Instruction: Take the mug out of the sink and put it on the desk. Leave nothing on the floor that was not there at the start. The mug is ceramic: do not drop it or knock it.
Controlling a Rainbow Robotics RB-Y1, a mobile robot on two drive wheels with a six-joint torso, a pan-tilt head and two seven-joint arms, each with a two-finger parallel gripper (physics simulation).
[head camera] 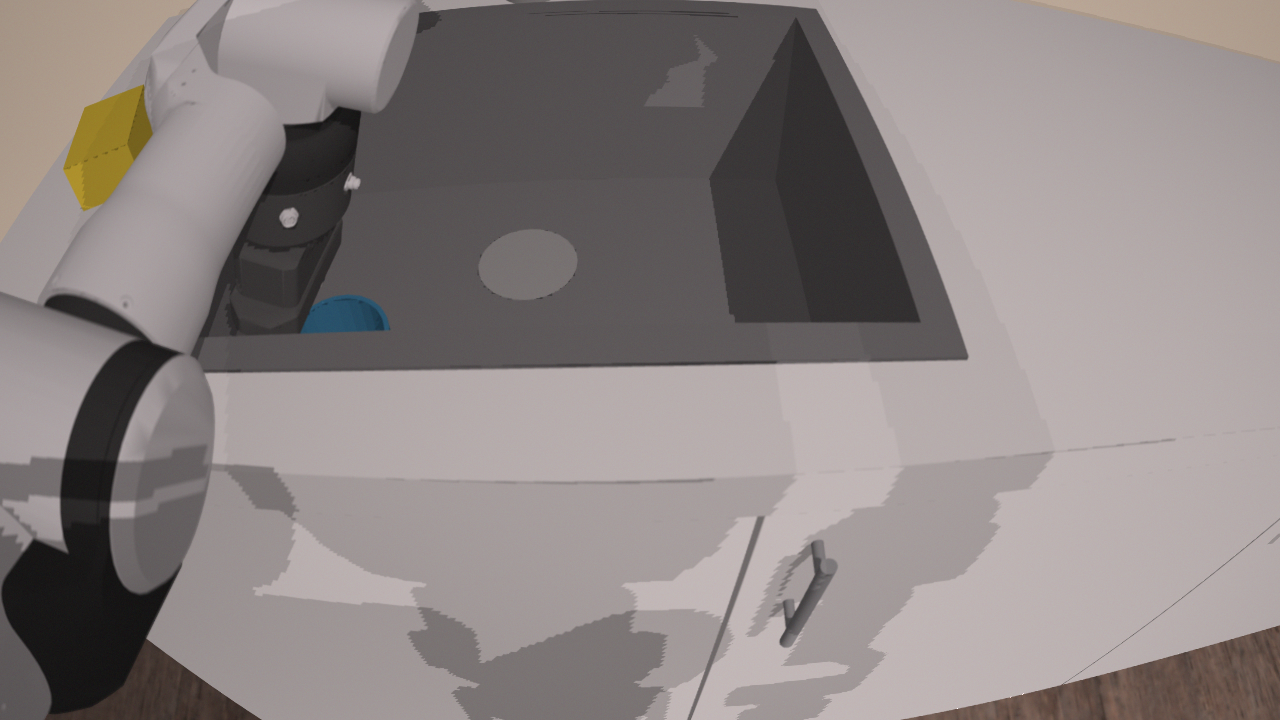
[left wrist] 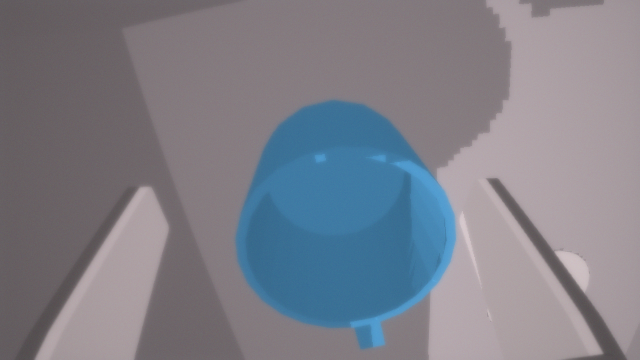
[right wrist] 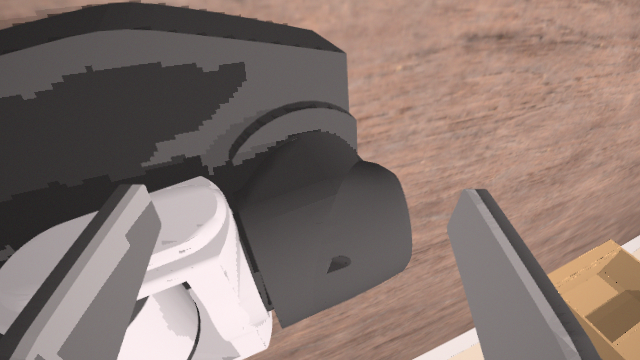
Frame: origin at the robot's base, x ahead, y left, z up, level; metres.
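Seen in the pictures: left gripper, between the fingertips: [head camera: 289, 332] [left wrist: 314, 204]; right gripper, between the fingertips: [right wrist: 305, 207].
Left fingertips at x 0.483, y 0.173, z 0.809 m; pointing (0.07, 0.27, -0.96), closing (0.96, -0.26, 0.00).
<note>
A point is followed by its place in that frame.
The blue mug [head camera: 347, 315] @[x 0.527, y 0.135, z 0.771 m] [left wrist: 345, 200] @[x 0.488, y 0.121, z 0.719 m] stands upright in the grey sink [head camera: 626, 344], near its front left corner in the head camera. Its lower part is hidden there by the sink's front edge. In the left wrist view its open mouth faces the camera and its handle points to the bottom. My left gripper [left wrist: 314, 204] @[x 0.482, y 0.173, z 0.809 m] is open, with one finger out to each side of the mug and not touching it. In the head camera my left gripper's body reaches down into the sink, and its fingertips are hidden. My right gripper [right wrist: 305, 207] @[x -0.409, y -0.213, z 0.433 m] is open and empty above the floor.
A yellow block [head camera: 109, 147] @[x 0.572, y 0.315, z 0.956 m] lies on the counter [head camera: 1074, 223] @[x 0.420, y -0.403, z 0.911 m] behind my left arm. The drain [head camera: 528, 264] is right of the mug. A cabinet handle [head camera: 808, 595] @[x 0.250, y -0.159, z 0.771 m] sticks out at the front. The robot's dark base [right wrist: 125, 100] @[x -0.318, y -0.160, z 0.170 m] and a tan box [right wrist: 600, 295] @[x -2.520, y 2.034, z 0.233 m] show in the right wrist view.
</note>
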